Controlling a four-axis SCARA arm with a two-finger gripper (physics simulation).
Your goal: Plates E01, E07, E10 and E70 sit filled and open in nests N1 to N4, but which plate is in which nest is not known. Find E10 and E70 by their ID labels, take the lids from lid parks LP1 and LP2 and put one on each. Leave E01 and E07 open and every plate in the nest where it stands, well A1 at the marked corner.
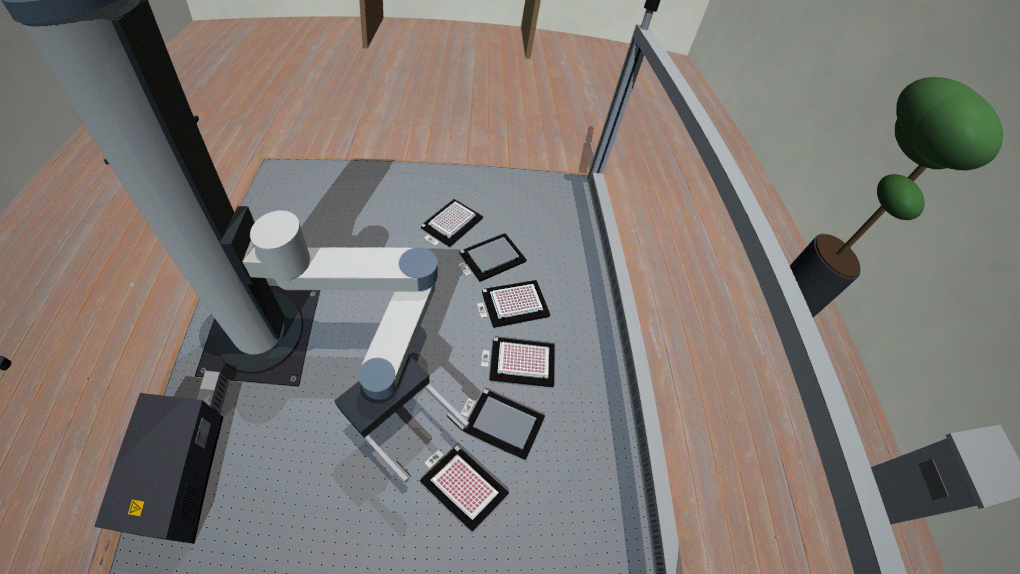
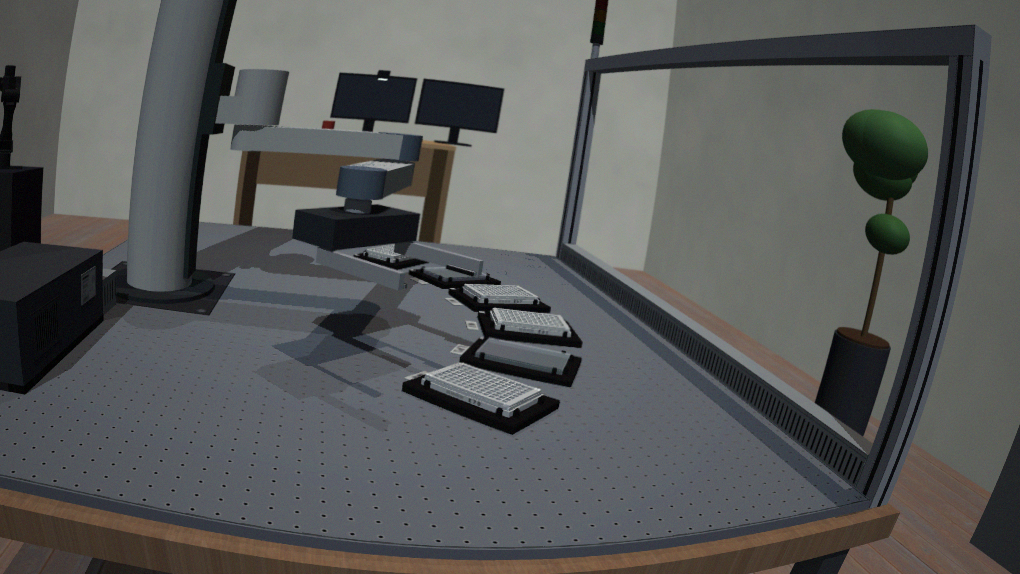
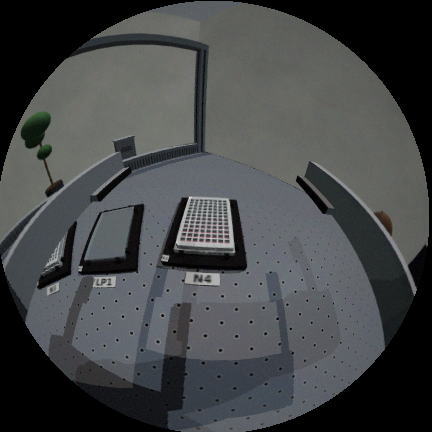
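Where they show: gripper, between the fingertips: (image 1: 437,452) (image 2: 443,274) (image 3: 212,157); arm's base, origin of its link: (image 1: 260,333) (image 2: 158,290).
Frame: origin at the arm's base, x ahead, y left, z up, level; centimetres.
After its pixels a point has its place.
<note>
My gripper (image 1: 435,451) {x 50.9, y -33.2, z 16.0 cm} (image 2: 442,274) {x 50.9, y -33.2, z 16.0 cm} (image 3: 212,157) {x 50.9, y -33.2, z 16.0 cm} is open and empty, above the table on the arm side of N4 and LP1. A filled open plate (image 1: 465,485) {x 57.0, y -37.5, z 3.9 cm} (image 2: 485,385) {x 57.0, y -38.0, z 3.7 cm} (image 3: 207,222) {x 55.9, y -37.1, z 3.6 cm} sits in nest N4. Beside it a clear lid (image 1: 505,422) {x 66.4, y -22.1, z 3.1 cm} (image 2: 524,356) {x 65.9, y -23.6, z 3.1 cm} (image 3: 111,234) {x 64.6, y -22.2, z 3.1 cm} lies on LP1. The N3 plate (image 1: 524,358) {x 71.6, y -5.2, z 3.8 cm} (image 2: 529,322) {x 70.7, y -7.9, z 3.8 cm} (image 3: 56,252) {x 67.2, y -8.5, z 4.0 cm} follows. Beyond are another open plate (image 1: 516,299) {x 70.3, y 12.8, z 3.8 cm} (image 2: 499,294) {x 69.4, y 9.5, z 3.9 cm}, the second park's lid (image 1: 493,254) {x 64.3, y 29.1, z 3.0 cm} (image 2: 452,273) {x 63.3, y 27.4, z 3.1 cm} and the farthest open plate (image 1: 452,219) {x 51.5, y 42.2, z 3.3 cm} (image 2: 383,254) {x 48.7, y 37.0, z 3.7 cm}. The plate ID labels are too small to read surely.
The arm's column (image 1: 164,178) {x 4.6, y -5.9, z 60.4 cm} (image 2: 171,149) {x 2.7, y -7.0, z 27.6 cm} stands at the left, with a dark control box (image 1: 160,464) {x -9.3, y -40.5, z 12.8 cm} (image 2: 46,314) {x -3.3, y -47.2, z 9.0 cm} near its base. A grey upright frame (image 1: 770,257) {x 101.0, y -17.0, z 62.0 cm} (image 2: 784,51) {x 100.4, y -30.5, z 59.3 cm} (image 3: 201,100) {x 100.3, y -69.9, z 28.0 cm} borders the table beyond the row of nests. A potted plant stands outside it.
</note>
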